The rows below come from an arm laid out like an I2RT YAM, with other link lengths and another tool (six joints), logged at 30 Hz.
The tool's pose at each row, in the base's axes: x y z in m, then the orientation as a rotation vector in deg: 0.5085 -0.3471 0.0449 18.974 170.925 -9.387; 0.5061 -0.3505 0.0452 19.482 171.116 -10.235; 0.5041 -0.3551 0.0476 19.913 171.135 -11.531; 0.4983 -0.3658 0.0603 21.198 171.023 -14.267; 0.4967 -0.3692 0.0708 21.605 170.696 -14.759; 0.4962 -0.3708 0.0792 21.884 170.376 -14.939; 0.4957 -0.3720 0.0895 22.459 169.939 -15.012; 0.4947 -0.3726 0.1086 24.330 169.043 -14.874; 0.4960 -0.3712 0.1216 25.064 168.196 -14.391
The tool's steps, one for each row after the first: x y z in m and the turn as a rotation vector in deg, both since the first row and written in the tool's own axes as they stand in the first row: 0.0016 -0.0039 -0.0002 0.603 0.244 0.266; 0.0022 -0.0090 -0.0022 1.487 0.308 0.481; 0.0037 -0.0219 -0.0141 3.365 0.384 1.195; 0.0030 -0.0265 -0.0242 3.698 0.128 1.477; 0.0019 -0.0289 -0.0324 3.817 -0.141 1.692; 0.0006 -0.0312 -0.0424 3.877 -0.479 2.120; -0.0013 -0.0337 -0.0613 3.849 -1.051 3.468; -0.0042 -0.0333 -0.0741 3.528 -1.758 4.093
